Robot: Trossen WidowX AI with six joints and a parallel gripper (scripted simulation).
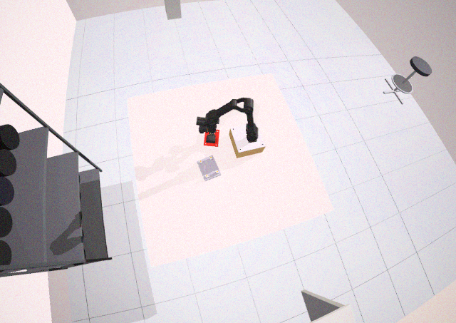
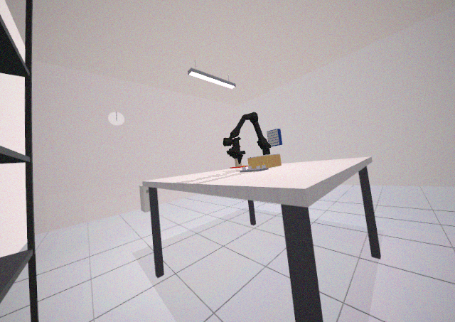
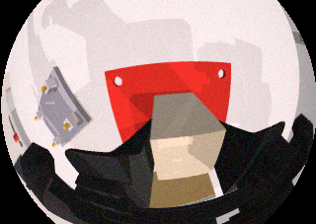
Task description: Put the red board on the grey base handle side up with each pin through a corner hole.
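The grey base is 220 mm to the left of my gripper tip, 60 mm ahead of it and 50 mm below it. Also, from my gripper tip: red board (right at my gripper tip).
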